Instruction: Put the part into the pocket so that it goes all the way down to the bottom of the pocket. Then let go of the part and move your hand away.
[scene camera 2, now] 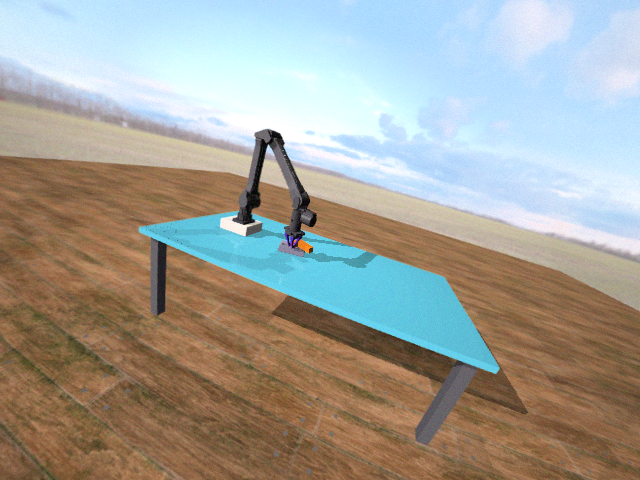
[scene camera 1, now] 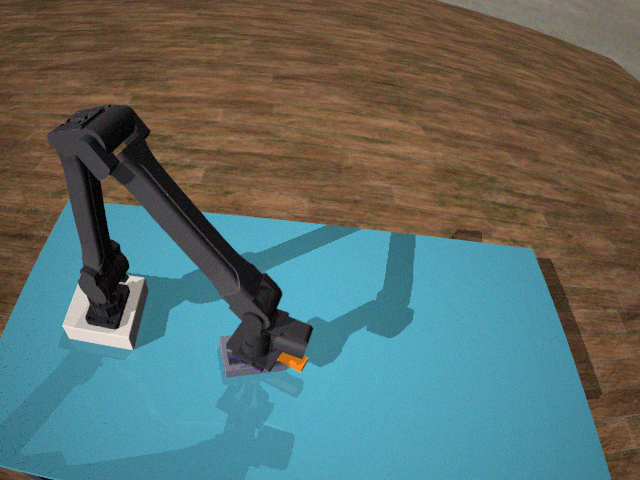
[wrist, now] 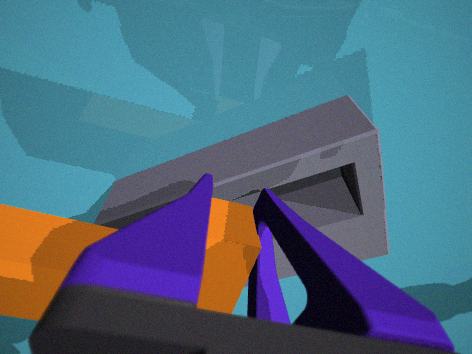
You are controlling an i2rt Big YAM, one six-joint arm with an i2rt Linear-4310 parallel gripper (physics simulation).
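Frame: origin at the arm's base, x ahead, y left, z up, level; millimetres.
Seen in the pictures: gripper, fingertip midpoint: (scene camera 2: 291,247) (scene camera 1: 253,364) (wrist: 233,192); arm's base, link origin: (scene camera 2: 243,221) (scene camera 1: 108,306).
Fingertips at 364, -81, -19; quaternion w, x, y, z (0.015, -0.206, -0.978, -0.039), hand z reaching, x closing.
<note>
Pixels of each thing's top centre, then the offset from my fingertips to it, as dx, dy, dz. Level surfaces: height alone.
- orange part, top centre: (wrist: 93,306) (scene camera 1: 279,354) (scene camera 2: 302,242) +54, +12, +42
- grey block with the pocket, top centre: (wrist: 251,241) (scene camera 1: 252,349) (scene camera 2: 293,245) -5, +39, -2
- blue table, surface height: dz -38
The orange part (scene camera 1: 293,361) (scene camera 2: 306,246) (wrist: 227,250) is a long block, held between the purple fingers of my gripper (scene camera 2: 293,245) (wrist: 233,192), which is shut on it. In the wrist view one end of the part shows between the fingertips and the rest sticks out to the left. The grey block with the pocket (scene camera 1: 226,367) (scene camera 2: 291,252) (wrist: 375,200) sits on the table under the gripper. The pocket's right end shows in the wrist view; its left end is hidden behind the fingers and the part. The part looks to be above the block; whether they touch is unclear.
The arm's white base block (scene camera 1: 98,336) (scene camera 2: 238,227) stands on the blue table (scene camera 1: 465,361) (scene camera 2: 387,299), left of the grey block in both scene views. Shadows of the arm fall across the table top.
</note>
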